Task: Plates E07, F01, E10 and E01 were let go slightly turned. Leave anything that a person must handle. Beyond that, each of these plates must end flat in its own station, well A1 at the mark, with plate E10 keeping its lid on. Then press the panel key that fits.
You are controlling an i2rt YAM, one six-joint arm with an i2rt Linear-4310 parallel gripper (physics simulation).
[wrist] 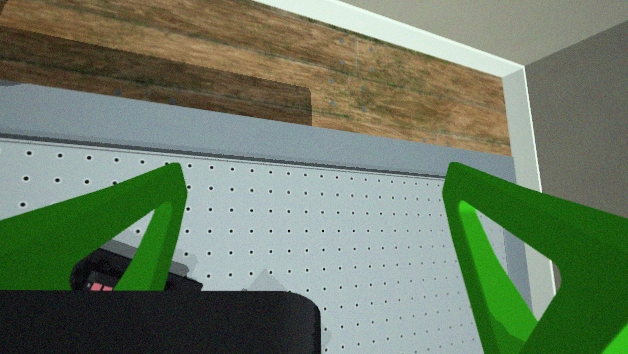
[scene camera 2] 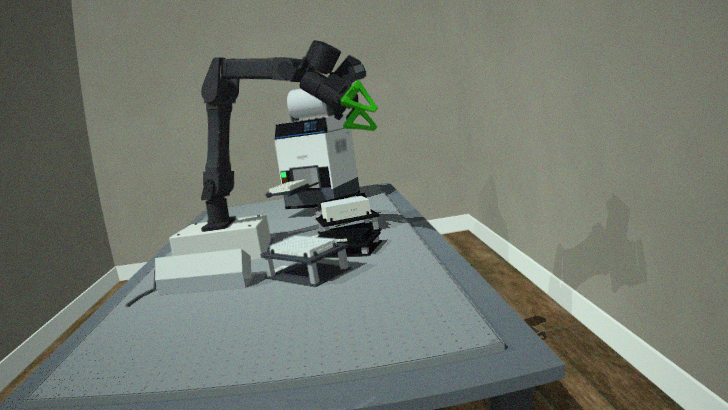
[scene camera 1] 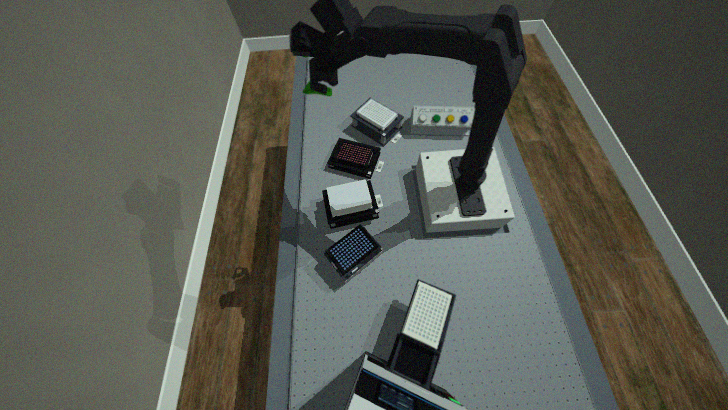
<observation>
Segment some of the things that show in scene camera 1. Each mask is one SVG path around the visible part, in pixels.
My gripper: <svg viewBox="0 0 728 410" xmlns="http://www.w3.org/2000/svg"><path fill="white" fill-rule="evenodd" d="M334 39L331 41L331 52L341 66L326 74L315 69L315 57L310 59L310 81L304 88L303 93L332 96L332 88L319 83L319 81L327 82L331 86L337 85L337 69L346 65L339 62L334 53Z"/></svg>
A black plate with red wells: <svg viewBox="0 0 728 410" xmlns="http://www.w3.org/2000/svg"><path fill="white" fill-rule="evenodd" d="M341 140L333 160L368 169L375 151L374 148Z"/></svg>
A black plate with blue wells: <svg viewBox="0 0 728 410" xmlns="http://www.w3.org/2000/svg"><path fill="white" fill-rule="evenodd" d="M361 225L358 225L325 251L343 275L379 247Z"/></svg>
A white-welled plate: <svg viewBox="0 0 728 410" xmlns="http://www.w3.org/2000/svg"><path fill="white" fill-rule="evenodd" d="M418 281L401 333L436 349L452 295Z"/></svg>
</observation>
